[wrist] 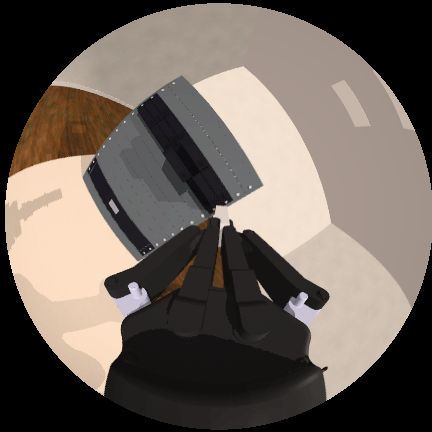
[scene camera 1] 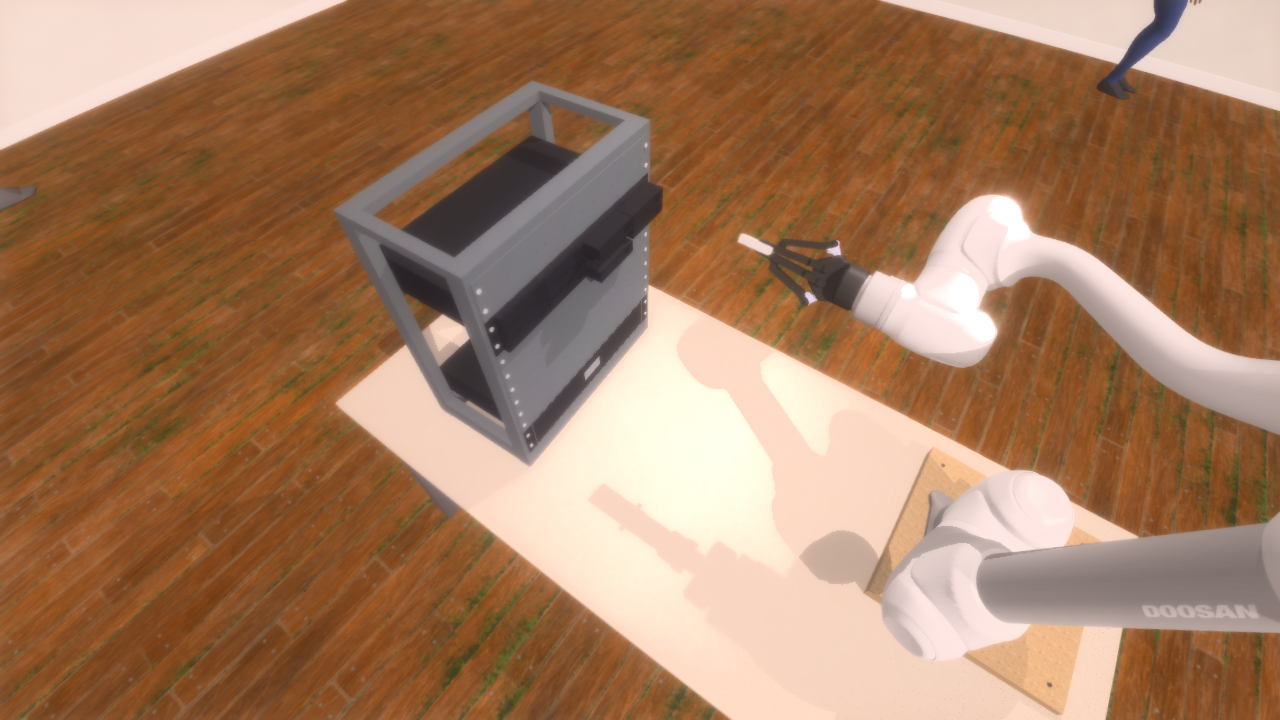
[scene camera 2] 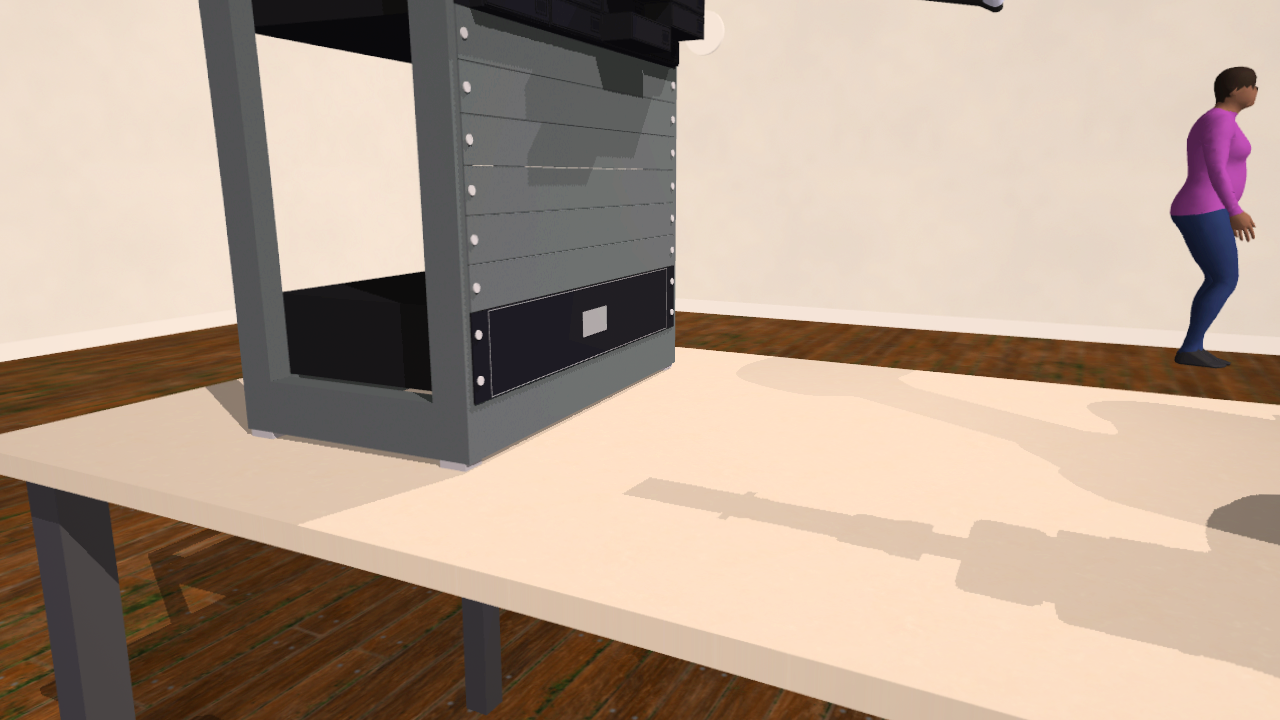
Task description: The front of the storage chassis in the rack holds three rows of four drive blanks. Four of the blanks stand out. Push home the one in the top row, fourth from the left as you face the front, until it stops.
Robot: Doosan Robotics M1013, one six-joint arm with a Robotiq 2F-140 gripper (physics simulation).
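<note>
The storage chassis is a black band across the upper part of the grey rack's front; its underside shows at the top of scene camera 2. At its right end, the top-row fourth blank appears as a black block standing out. Other dark blocks stand out near the middle; their exact rows are hard to tell. My gripper is shut and empty, its pale fingertips pointing toward the rack, apart from the chassis. In the wrist view the tips overlap the chassis's right end.
The grey rack stands at the far end of the pale table. A black unit with a light label sits low in it. The arm's base is on a wooden board.
</note>
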